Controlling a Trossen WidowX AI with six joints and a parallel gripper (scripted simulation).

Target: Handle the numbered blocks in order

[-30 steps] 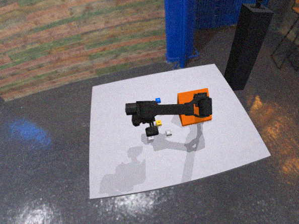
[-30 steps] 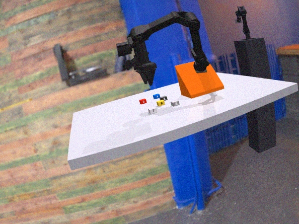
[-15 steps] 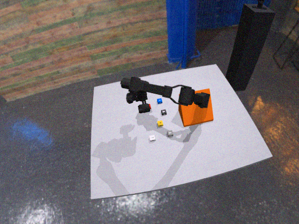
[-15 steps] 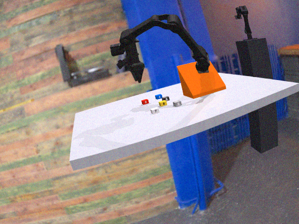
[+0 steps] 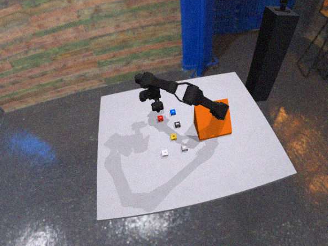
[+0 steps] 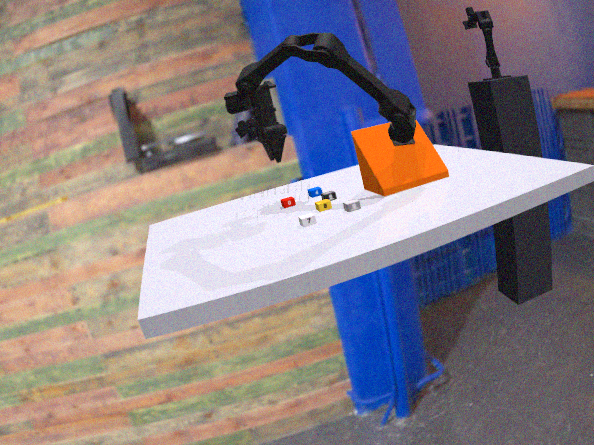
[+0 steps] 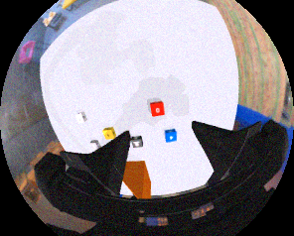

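Right now my gripper tip is 1 cm past the red block, 1 cm to the left of it and 12 cm above it. The rest, counted from my gripper tip: blue block: 9 cm behind, 5 cm to the right, 12 cm below; yellow block: 8 cm behind, 14 cm to the left, 12 cm below; black block: 11 cm behind, 6 cm to the left, 12 cm below.
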